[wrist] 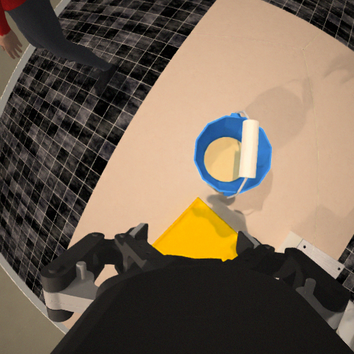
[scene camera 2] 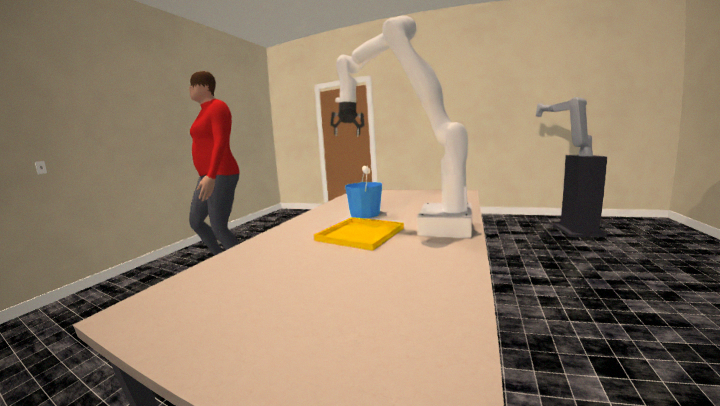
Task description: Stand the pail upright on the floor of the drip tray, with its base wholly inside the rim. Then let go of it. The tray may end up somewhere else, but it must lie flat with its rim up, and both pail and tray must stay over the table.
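Places are measured from the arm's base along level axes (x right, y ahead, z up), in metres.
Where they show: gripper, fingertip midpoint: (scene camera 2: pixel 347 136); arm's base at its link origin: (scene camera 2: pixel 454 209).
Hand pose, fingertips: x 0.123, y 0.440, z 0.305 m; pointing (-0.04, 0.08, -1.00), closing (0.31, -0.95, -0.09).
Each offset is from my fingertips to the centre of the thing. "spot": to the spot under its first point. Level surfaces: height alone.
The blue pail @[dx +0.132, dy -0.031, dz -0.267 m] (scene camera 2: pixel 364 201) (wrist: pixel 202 145) stands upright on the table, behind the tray in the scene view. Its handle with a white grip @[spot: dx +0.085, dy -0.056, dz -0.157 m] (scene camera 2: pixel 365 169) (wrist: pixel 249 148) stands up above the rim. The yellow drip tray @[dx -0.177, dy -0.071, dz -0.375 m] (scene camera 2: pixel 357 233) (wrist: pixel 197 232) lies flat with its rim up, close to the pail but apart from it; its near part is hidden by the gripper in the wrist view. My gripper (scene camera 2: pixel 347 134) (wrist: pixel 192 237) is open and empty, pointing down high above the pail and tray.
The table @[dz -0.387 m] (scene camera 2: pixel 312 312) (wrist: pixel 165 130) carries the white arm base (scene camera 2: pixel 444 224) (wrist: pixel 320 260) to the right of the tray. A person in a red top (scene camera 2: pixel 214 136) (wrist: pixel 35 25) is beyond the table's left edge. A second arm on a dark pedestal (scene camera 2: pixel 583 194) stands far right.
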